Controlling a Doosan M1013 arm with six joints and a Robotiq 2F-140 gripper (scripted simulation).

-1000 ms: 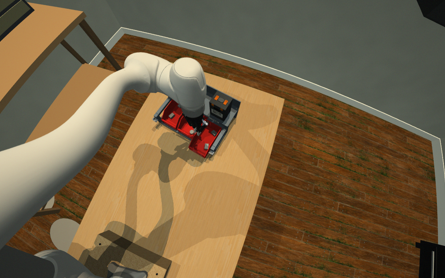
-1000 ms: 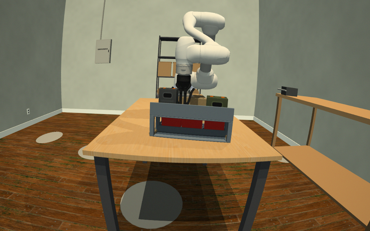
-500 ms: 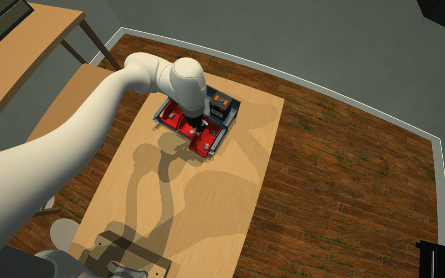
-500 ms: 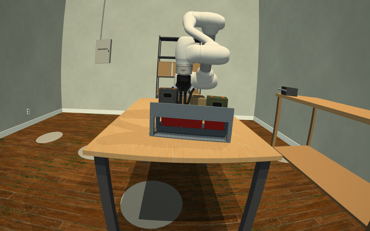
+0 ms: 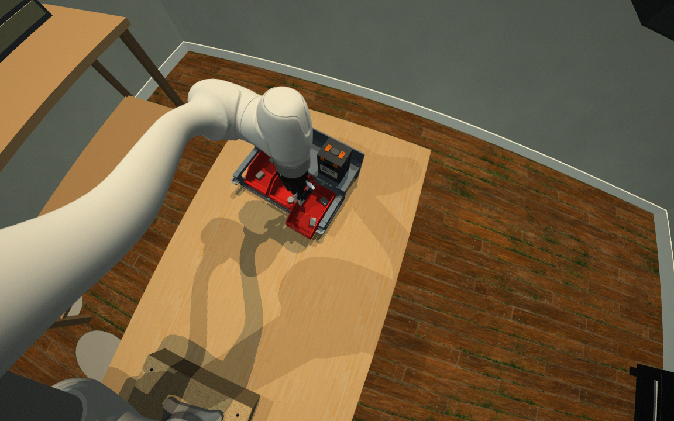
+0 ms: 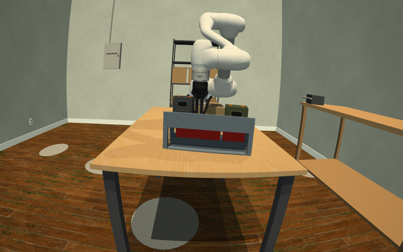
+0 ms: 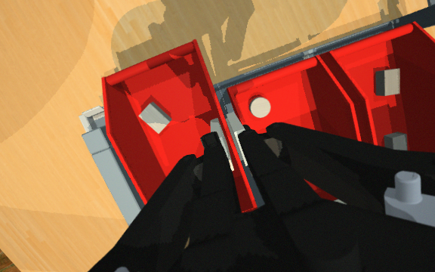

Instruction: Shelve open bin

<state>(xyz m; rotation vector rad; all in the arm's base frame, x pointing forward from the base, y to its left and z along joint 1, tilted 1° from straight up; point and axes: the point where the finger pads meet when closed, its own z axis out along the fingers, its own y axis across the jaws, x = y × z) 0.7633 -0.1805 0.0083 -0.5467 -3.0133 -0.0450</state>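
My gripper is now 2 cm past the front lip, 8 cm to the right of it and 8 cm above it.
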